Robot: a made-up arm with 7 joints. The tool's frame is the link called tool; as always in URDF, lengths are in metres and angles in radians. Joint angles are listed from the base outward. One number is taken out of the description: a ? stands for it. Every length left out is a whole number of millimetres.
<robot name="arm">
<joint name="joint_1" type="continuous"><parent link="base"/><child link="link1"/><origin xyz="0.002 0.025 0.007" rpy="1.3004 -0.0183 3.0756"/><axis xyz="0 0 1"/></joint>
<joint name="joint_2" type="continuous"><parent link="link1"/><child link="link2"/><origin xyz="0.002 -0.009 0" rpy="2.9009 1.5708 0"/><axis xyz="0 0 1"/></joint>
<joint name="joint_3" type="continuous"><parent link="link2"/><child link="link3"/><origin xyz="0.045 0.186 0" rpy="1.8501 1.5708 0"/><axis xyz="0 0 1"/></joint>
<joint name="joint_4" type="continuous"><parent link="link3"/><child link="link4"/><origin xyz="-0.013 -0.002 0" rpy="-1.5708 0 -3.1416"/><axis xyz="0 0 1"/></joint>
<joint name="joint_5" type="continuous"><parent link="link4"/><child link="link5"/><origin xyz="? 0.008 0" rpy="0 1.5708 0"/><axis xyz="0 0 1"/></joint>
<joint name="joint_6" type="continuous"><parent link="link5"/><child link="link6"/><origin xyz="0 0 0" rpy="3.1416 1.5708 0"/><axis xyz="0 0 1"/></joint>
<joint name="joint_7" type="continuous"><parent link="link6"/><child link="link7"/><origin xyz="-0.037 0 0" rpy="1.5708 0 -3.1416"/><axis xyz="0 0 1"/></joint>
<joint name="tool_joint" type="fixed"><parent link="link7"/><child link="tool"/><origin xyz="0 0 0" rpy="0 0 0"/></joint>
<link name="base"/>
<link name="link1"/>
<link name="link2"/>
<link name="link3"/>
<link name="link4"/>
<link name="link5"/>
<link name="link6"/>
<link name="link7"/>
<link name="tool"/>
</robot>
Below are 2 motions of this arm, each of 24 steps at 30 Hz.
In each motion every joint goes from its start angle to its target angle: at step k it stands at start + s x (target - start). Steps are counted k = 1, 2, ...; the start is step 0. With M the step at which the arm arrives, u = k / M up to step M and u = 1 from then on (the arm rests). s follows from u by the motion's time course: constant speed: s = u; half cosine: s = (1 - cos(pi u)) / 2; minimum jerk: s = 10 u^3 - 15 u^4 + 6 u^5.
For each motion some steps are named. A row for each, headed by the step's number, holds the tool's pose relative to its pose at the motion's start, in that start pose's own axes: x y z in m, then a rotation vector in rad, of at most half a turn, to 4 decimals.
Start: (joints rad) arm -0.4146 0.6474 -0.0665 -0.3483 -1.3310 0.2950 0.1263
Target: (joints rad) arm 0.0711 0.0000 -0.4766 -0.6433 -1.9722 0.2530 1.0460
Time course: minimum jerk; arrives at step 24
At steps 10, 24:
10: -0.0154 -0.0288 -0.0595 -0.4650 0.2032 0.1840
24: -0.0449 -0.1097 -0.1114 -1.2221 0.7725 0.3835

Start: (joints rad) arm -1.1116 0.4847 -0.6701 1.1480 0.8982 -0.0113 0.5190
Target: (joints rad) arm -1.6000 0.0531 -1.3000 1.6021 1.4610 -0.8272 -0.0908
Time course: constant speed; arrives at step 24
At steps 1, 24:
1: 0.0035 0.0021 0.0064 0.0151 -0.0620 -0.0266
24: 0.0427 0.0789 0.1094 1.0474 -1.0038 -0.7998

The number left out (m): 0.107
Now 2 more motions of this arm.
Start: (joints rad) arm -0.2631 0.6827 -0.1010 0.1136 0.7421 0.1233 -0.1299
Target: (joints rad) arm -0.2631 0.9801 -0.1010 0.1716 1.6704 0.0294 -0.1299
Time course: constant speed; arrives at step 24
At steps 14, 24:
14: -0.0048 0.0272 -0.0255 0.7069 0.0870 0.0362
24: -0.0092 0.0479 -0.0414 1.2126 0.1513 0.0224

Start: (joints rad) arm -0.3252 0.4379 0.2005 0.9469 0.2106 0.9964 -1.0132
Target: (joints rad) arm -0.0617 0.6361 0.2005 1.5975 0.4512 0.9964 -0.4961
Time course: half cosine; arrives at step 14
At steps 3, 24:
3: 0.0005 0.0118 -0.0151 -0.0660 0.0750 0.0933
24: -0.0316 0.0681 -0.1535 -0.4293 0.8417 0.7462

